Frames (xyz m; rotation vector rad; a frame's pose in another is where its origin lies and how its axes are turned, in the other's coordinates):
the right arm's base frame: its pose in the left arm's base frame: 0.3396 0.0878 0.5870 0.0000 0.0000 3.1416
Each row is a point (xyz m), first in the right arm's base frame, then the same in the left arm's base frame.
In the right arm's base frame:
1: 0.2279 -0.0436 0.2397
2: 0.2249 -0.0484 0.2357
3: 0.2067 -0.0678 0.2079
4: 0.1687 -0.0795 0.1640
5: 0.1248 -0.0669 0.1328
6: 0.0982 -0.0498 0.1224
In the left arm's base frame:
1: 0.1117 0.1314 0.8267
2: 0.1147 0.1362 0.8227
3: 0.1329 0.1556 0.7949
4: 0.1709 0.1673 0.7510
5: 0.2148 0.1547 0.7198
6: 0.2414 0.1376 0.7094

